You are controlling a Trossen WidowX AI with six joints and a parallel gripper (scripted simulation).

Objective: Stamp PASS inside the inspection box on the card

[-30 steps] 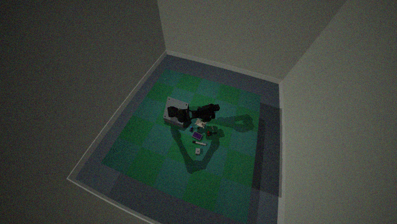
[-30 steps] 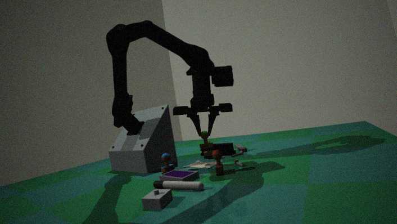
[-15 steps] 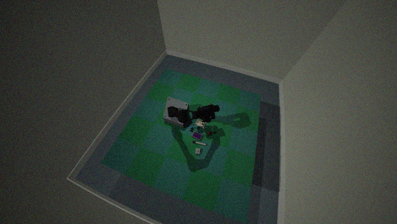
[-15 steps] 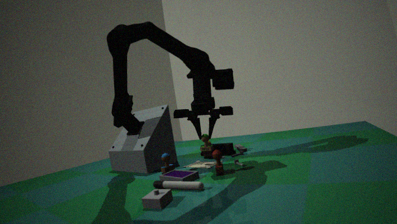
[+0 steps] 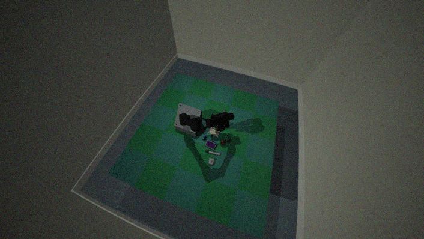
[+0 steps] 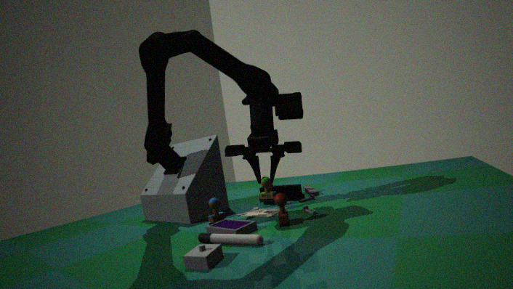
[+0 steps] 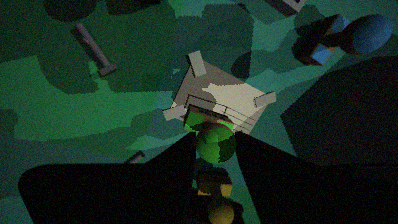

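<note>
The pale card is 70 mm below my gripper tip, 20 mm behind it and 10 mm to the right of it. From my gripper tip the other things lie so: red-knobbed stamp 90 mm to the right, 90 mm ahead, 50 mm below; yellow-knobbed stamp 80 mm to the left, 50 mm below, 50 mm behind; green-knobbed stamp 30 mm below.
</note>
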